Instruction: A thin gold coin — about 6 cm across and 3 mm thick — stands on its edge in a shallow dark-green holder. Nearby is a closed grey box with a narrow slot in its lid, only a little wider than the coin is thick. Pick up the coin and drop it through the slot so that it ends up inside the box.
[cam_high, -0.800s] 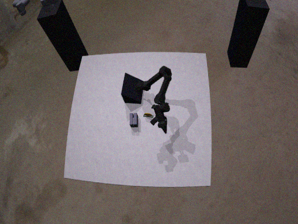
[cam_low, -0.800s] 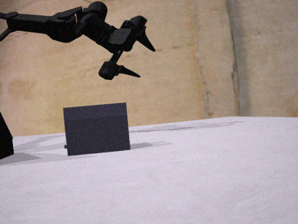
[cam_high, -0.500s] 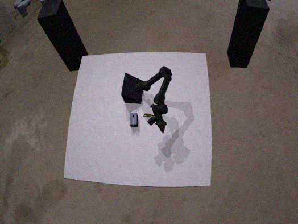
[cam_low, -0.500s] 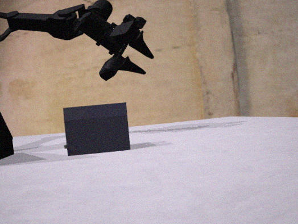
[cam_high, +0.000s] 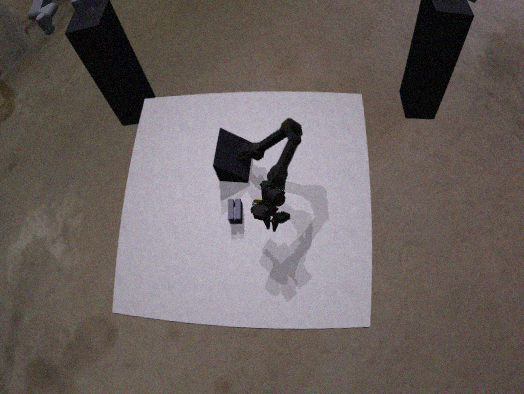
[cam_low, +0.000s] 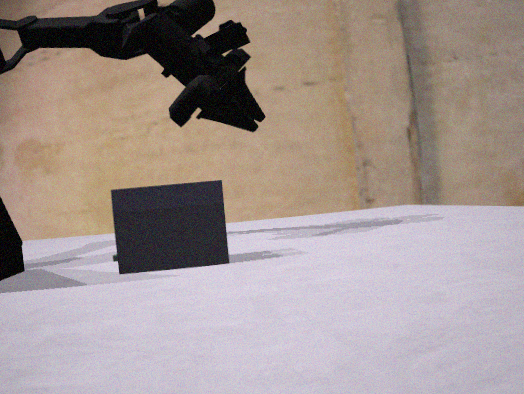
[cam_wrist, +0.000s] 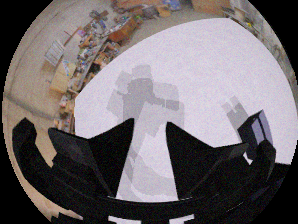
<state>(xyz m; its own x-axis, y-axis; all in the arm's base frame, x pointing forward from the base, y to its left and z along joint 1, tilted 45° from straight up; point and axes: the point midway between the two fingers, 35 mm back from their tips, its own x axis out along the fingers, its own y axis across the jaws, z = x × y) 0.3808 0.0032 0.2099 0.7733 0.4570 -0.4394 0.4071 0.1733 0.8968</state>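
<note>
The gold coin is 18 cm behind my gripper tip, 12 cm below it and 6 cm to the right of it.
</note>
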